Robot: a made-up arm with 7 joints.
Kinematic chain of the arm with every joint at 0, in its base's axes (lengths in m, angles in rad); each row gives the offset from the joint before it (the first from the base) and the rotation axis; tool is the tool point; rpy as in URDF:
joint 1: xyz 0 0 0.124 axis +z
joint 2: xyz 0 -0.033 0.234 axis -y
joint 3: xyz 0 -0.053 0.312 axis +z
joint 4: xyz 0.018 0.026 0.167 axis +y
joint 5: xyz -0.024 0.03 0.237 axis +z
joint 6: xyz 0 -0.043 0.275 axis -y
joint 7: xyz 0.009 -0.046 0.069 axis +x
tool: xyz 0 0 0 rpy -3.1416 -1.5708 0
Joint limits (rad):
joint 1: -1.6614..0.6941
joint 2: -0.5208..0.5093
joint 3: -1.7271..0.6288
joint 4: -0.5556..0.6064
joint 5: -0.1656..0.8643
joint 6: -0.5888..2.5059
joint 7: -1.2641..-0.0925
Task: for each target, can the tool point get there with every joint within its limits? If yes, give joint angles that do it. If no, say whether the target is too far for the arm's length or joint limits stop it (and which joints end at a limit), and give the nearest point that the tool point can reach.
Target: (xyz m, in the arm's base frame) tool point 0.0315 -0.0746 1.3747
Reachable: yes | joints -0.7715 -0.1341 -1.2215 -0.0250 0.1135 1.2771 -0.4257
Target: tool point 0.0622 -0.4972 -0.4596
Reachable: no: joint limits stop it (at a limit: joint 2, joint 4, joint 5, joint 6) | nearest point 0.0847 -0.6773 0.9504 | short by 1.422 m
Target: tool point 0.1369 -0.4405 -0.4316
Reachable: no: joint limits stop it (at a limit: joint 2, joint 4, joint 5, joint 6) | nearest point 0.2024 -0.6514 0.9505 | short by 1.400 m
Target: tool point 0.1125 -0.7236 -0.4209
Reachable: no: joint limits stop it (at a limit: joint 2, joint 4, joint 5, joint 6) | nearest point 0.1230 -0.7910 0.9398 | short by 1.362 m
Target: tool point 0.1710 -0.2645 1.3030
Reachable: yes | joints -0.5969 -0.3014 -0.5647 0.1808 -0.0031 1.8592 -1.1323
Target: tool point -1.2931 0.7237 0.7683
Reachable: no: too far | nearest point -0.6646 0.3720 0.9834 | short by 0.752 m
